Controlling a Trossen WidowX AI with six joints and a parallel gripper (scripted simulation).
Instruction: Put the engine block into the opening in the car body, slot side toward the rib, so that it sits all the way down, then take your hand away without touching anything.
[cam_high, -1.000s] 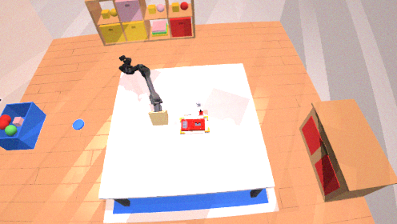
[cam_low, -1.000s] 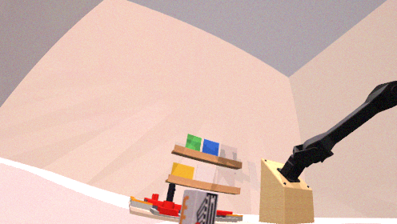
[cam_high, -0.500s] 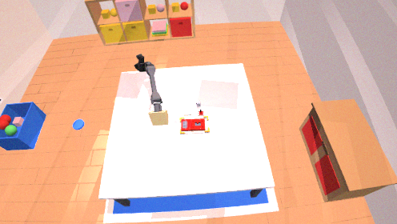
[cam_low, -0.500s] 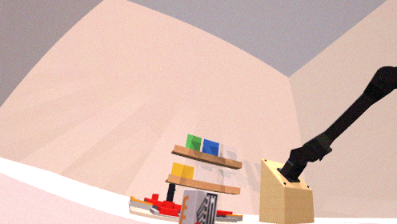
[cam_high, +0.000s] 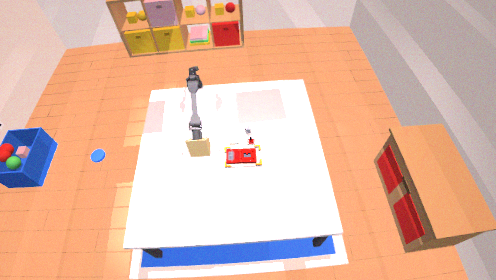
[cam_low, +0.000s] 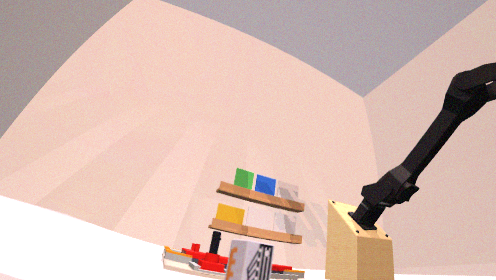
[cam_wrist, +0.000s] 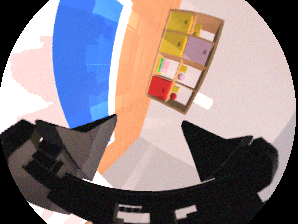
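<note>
My gripper tip is now 30 cm short of the grey engine block, 63 cm to the left of it and 3 cm above it.
</note>
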